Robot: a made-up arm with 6 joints. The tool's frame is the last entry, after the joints. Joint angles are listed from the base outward.
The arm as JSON. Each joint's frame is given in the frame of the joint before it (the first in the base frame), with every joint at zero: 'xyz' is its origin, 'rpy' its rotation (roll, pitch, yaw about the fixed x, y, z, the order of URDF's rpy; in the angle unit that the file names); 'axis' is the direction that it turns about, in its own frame. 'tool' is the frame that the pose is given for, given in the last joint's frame.
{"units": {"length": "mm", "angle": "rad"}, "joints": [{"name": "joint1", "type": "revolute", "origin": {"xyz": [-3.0, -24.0, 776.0], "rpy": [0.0, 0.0, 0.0]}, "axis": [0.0, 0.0, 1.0]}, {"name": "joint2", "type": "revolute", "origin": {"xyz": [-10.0, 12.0, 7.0], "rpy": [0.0, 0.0, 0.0]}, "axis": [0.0, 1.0, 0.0]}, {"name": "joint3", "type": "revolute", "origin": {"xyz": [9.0, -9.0, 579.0], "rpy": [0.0, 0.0, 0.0]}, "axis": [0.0, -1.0, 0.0]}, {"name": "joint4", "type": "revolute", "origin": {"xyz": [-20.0, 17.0, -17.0], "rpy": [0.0, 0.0, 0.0]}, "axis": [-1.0, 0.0, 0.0]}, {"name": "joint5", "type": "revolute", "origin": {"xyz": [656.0, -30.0, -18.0], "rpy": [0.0, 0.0, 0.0]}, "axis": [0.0, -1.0, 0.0]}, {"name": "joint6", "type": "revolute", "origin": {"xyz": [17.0, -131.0, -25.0], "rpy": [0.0, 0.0, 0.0]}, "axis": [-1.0, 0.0, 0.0]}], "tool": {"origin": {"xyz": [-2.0, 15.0, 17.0], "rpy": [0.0, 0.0, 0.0]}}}
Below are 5 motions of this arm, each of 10 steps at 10 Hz.
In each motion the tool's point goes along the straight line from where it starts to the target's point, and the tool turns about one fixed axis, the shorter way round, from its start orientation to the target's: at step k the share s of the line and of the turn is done. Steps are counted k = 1, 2, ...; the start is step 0. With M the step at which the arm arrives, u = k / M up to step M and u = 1 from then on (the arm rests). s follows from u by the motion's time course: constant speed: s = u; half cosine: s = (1 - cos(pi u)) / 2; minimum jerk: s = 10 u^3 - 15 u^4 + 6 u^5.
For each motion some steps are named. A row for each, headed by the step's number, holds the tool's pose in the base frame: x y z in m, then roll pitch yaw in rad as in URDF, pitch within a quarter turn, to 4 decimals.
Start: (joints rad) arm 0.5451 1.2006 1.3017 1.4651 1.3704 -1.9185
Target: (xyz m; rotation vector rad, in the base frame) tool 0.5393 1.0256 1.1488 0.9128 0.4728 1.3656
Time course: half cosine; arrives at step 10
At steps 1, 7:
1: 0.9879 0.5879 1.2112 0.2839 -0.1295 1.9136
7: 0.6341 0.9331 1.1620 0.7865 -0.2243 1.4950

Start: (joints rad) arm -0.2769 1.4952 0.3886 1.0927 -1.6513 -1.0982
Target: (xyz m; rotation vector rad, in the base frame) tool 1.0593 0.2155 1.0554 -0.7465 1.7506 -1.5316
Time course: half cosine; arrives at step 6
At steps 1, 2, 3, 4, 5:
1: 0.9042 -0.3298 0.3567 -1.6315 0.1330 -2.3083
2: 0.9346 -0.2229 0.4938 -1.6337 0.1310 -2.2912
3: 0.9762 -0.0767 0.6810 -1.6367 0.1282 -2.2678
4: 1.0177 0.0694 0.8682 -1.6398 0.1256 -2.2444
5: 1.0482 0.1763 1.0052 -1.6422 0.1237 -2.2273

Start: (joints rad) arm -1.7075 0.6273 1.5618 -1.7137 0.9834 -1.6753
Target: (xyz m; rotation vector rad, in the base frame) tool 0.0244 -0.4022 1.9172 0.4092 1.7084 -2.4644
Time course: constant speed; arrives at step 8
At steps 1, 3, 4, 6, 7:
1: -0.0548 -0.8418 1.6904 -2.0153 -0.3259 -2.8895
3: -0.0322 -0.7162 1.7552 -1.7630 -0.1790 -3.0312
4: -0.0208 -0.6534 1.7876 -1.6475 -0.0941 -3.0858
6: 0.0018 -0.5278 1.8524 -1.4307 0.0909 3.1188
7: 0.0131 -0.4650 1.8848 -1.3260 0.1886 3.0945

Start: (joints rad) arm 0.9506 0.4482 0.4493 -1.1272 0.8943 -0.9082
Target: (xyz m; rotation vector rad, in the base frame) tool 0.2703 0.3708 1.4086 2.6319 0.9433 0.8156
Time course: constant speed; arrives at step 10
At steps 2, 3, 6, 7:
2: 0.4970 0.6184 1.1873 2.2959 -0.3348 0.2440
3: 0.4687 0.5875 1.2150 2.3486 -0.3363 0.3130
6: 0.3837 0.4946 1.2980 2.5050 -0.3614 0.5189
7: 0.3553 0.4637 1.3256 2.5559 -0.3764 0.5869

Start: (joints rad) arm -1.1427 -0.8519 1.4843 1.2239 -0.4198 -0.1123
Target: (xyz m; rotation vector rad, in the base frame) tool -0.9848 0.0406 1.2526 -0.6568 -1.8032 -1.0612
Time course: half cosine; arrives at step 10
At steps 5, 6, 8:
5: -0.7216 0.4369 1.4063 1.8239 -0.9655 2.8903
6: -0.8029 0.3144 1.3588 1.9022 -1.0079 2.9712
8: -0.9345 0.1163 1.2820 2.0264 -1.0834 3.1005

